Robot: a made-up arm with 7 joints. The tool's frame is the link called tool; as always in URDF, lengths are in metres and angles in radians.
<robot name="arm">
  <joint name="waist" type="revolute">
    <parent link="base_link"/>
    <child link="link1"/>
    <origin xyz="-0.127 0.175 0.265" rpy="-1.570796 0 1.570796"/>
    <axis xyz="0 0 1"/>
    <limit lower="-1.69" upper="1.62"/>
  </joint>
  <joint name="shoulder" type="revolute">
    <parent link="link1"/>
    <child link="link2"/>
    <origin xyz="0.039 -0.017 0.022" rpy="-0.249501 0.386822 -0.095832"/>
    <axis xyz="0 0 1"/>
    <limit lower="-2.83" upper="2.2"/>
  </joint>
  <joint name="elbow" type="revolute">
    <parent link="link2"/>
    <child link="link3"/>
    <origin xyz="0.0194 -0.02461 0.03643" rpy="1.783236 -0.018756 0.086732"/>
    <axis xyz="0 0 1"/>
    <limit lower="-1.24" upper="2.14"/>
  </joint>
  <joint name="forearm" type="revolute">
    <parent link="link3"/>
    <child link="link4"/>
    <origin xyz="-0.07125 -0.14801 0.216" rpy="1.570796 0 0.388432"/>
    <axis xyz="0 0 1"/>
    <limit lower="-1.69" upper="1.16"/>
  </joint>
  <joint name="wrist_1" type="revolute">
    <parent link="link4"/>
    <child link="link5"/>
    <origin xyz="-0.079 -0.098 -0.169" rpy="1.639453 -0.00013 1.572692"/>
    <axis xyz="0 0 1"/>
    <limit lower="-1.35" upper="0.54"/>
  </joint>
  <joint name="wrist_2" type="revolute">
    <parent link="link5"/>
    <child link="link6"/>
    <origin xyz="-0.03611 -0.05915 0.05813" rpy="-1.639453 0 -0.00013"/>
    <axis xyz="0 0 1"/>
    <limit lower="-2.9" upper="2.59"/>
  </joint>
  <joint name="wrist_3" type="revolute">
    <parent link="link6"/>
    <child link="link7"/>
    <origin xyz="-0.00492 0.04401 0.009" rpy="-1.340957 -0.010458 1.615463"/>
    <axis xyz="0 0 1"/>
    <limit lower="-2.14" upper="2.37"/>
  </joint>
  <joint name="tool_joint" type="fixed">
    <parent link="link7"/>
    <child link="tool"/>
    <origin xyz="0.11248 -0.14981 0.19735" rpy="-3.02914 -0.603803 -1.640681"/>
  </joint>
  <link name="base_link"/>
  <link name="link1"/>
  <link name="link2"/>
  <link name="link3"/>
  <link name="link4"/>
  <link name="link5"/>
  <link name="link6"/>
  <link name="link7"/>
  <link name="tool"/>
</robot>
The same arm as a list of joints. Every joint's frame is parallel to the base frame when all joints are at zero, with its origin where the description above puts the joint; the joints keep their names.
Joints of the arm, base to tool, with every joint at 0 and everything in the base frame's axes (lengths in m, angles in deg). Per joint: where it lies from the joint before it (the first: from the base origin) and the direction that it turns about. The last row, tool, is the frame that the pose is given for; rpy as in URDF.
waist: origin -0.1270 0.1750 0.2650 axis -1 0 0
shoulder: origin -0.0220 0.0390 0.0170 axis -0.897436 0.387516 -0.210808
elbow: origin -0.0310 0.0320 0.0180 axis 0 0 1
forearm: origin 0.1100 -0.1220 0.2160 axis 1 0 0
wrist_1: origin -0.1690 -0.0790 -0.0980 axis -0.068603 0.997642 0.0019
wrist_2: origin -0.0630 0.0540 -0.0360 axis 1 0 0
wrist_3: origin 0.0090 -0.0440 -0.0050 axis 0.227809 0.047702 -0.972537
tool: origin 0.1920 -0.1030 -0.1630 rpy 8.32 21.24 5.18
Joint limits (deg, base to tool): -96.83..92.82 -162.15..126.05 -71.05..122.61 -96.83..66.46 -77.35..30.94 -166.16..148.40 -122.61..135.79

